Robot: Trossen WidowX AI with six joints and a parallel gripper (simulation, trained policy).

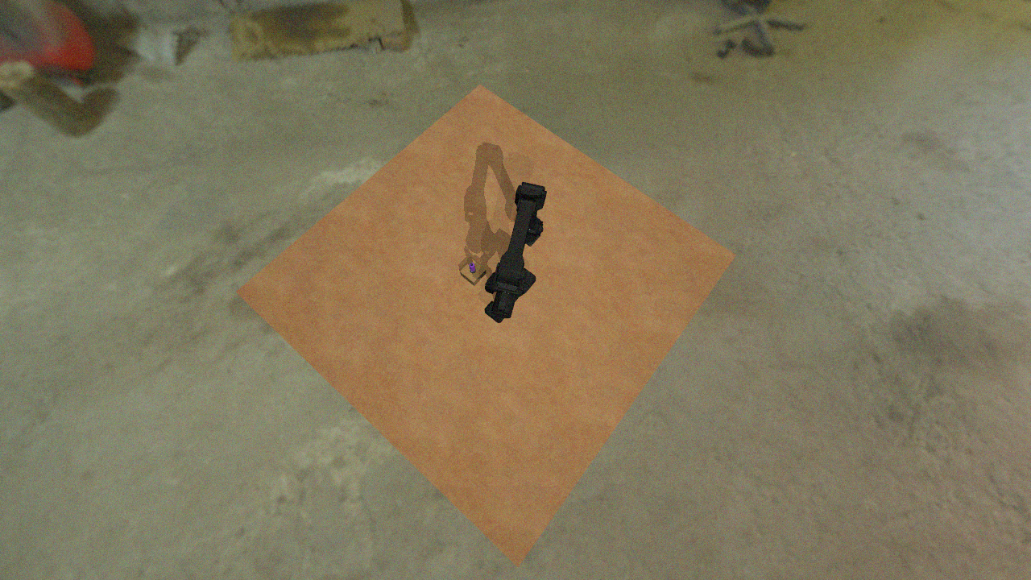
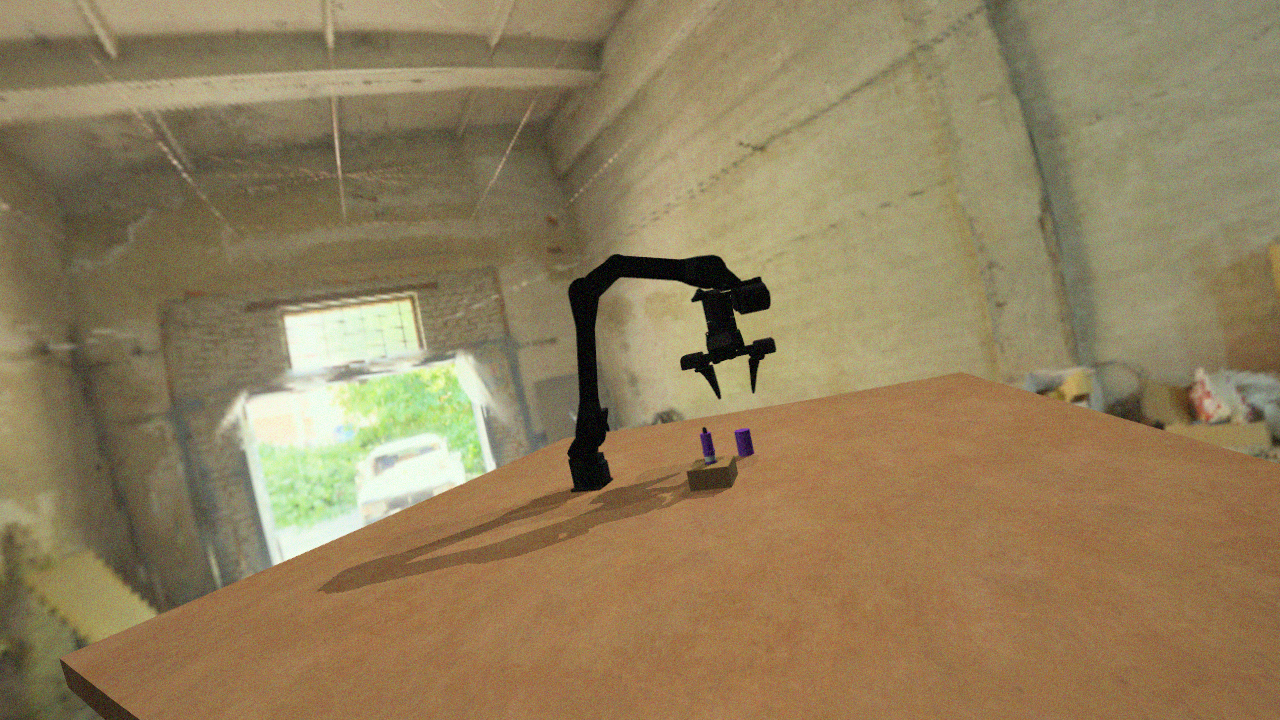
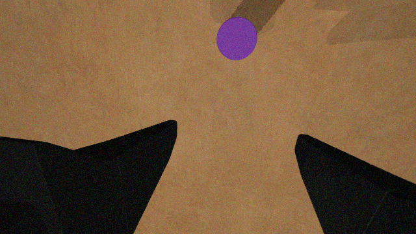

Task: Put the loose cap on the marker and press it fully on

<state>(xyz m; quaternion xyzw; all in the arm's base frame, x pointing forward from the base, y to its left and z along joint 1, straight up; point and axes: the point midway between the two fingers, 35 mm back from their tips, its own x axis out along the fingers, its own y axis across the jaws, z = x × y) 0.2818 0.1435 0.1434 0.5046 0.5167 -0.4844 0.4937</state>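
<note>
The purple cap lies 8 cm below my gripper tip and 5 cm to the right of it. Also, from my gripper tip: holder block 20 cm to the right, 9 cm below, 3 cm behind.
</note>
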